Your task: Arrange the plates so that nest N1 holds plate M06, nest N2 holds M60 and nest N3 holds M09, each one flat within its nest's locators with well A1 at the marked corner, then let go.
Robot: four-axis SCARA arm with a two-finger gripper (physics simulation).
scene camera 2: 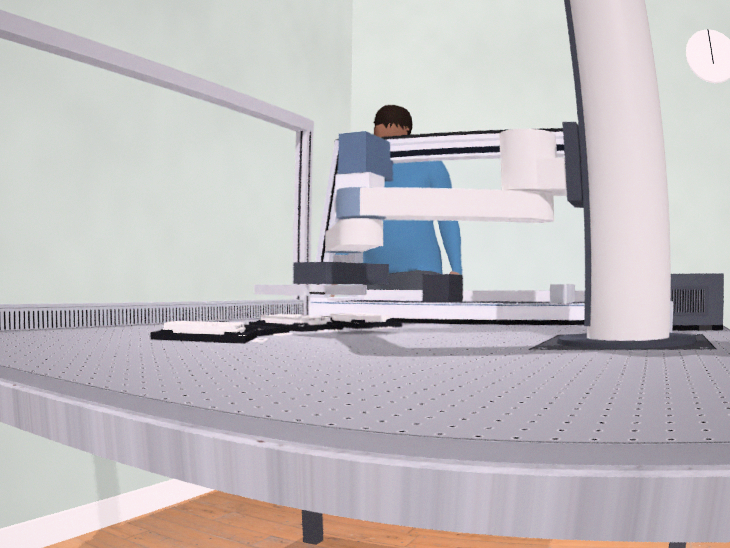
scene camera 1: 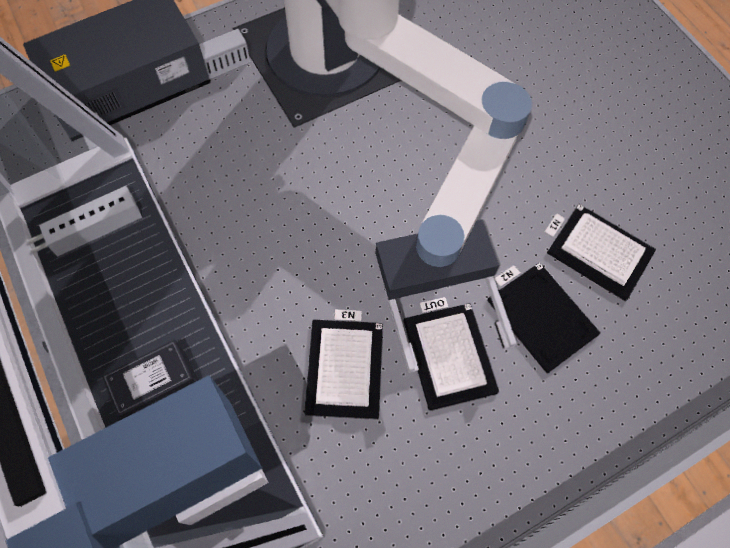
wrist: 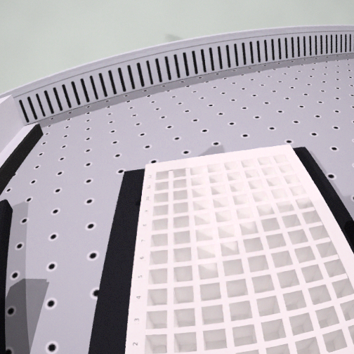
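Seen in the pictures: gripper, fingertip midpoint: (scene camera 1: 462,358); arm's base at its link origin: (scene camera 1: 326,53).
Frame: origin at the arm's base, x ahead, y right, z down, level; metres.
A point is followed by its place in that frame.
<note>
My gripper (scene camera 1: 462,356) {x 0.726, y 0.133, z -0.094 m} (scene camera 2: 303,290) is open with nothing between its fingers, above the OUT nest (scene camera 1: 480,349) {x 0.715, y 0.079, z -0.024 m} (wrist: 112,260). In scene camera 1 its fingers lie either side of the white plate (scene camera 1: 452,352) {x 0.699, y 0.127, z -0.038 m} (wrist: 220,240) in that nest. Nest N1 (scene camera 1: 591,269) {x 0.688, y -0.179, z -0.025 m} (scene camera 2: 203,336) {x 0.629, y -0.270, z -0.022 m} holds a white plate (scene camera 1: 604,247) {x 0.667, y -0.219, z -0.039 m} (scene camera 2: 203,326) {x 0.641, y -0.255, z -0.036 m}, which looks flat. Nest N2 (scene camera 1: 548,318) {x 0.726, y -0.056, z -0.025 m} is bare black, beside the right finger. Nest N3 (scene camera 1: 347,412) {x 0.700, y 0.327, z -0.025 m} holds a white plate (scene camera 1: 343,365) {x 0.631, y 0.297, z -0.039 m}. The plate names M06, M60 and M09 cannot be read. Well A1 cannot be made out.
A dark-railed deck with a white slotted block (scene camera 1: 91,221) {x 0.221, y 0.562, z -0.107 m} and a blue unit (scene camera 1: 153,454) {x 0.740, y 0.538, z -0.501 m} stands left of N3. A dark box (scene camera 1: 117,58) {x -0.076, y 0.400, z -0.128 m} stands beside the arm's base. The perforated table (scene camera 1: 377,489) {x 0.828, y 0.343, z -0.013 m} (scene camera 2: 448,389) {x 0.142, y -0.534, z -0.013 m} surrounds the nests. A person (scene camera 2: 406,218) stands behind the deck.
</note>
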